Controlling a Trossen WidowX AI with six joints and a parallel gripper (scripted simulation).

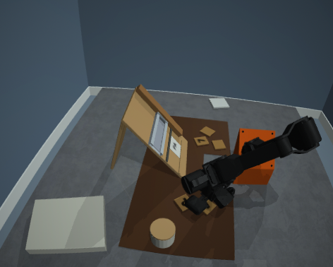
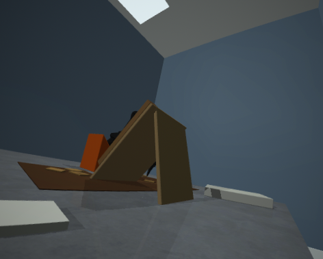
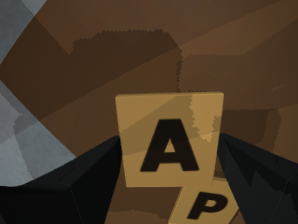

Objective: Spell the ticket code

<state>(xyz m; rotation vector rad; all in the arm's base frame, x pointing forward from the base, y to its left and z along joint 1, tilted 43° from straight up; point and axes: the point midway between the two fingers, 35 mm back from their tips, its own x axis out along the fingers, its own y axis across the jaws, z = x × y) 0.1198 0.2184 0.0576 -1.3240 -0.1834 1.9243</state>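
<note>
Right now my gripper tip is 80 mm short of the tile marked p, 20 mm above it and 10 mm to the left of it. The rest, counted from my gripper tip: brown mat: 180 mm to the right, 70 mm ahead, 20 mm below; white slab: 450 mm ahead, 220 mm to the left; white ticket: 240 mm to the right, 170 mm ahead, 50 mm above.
</note>
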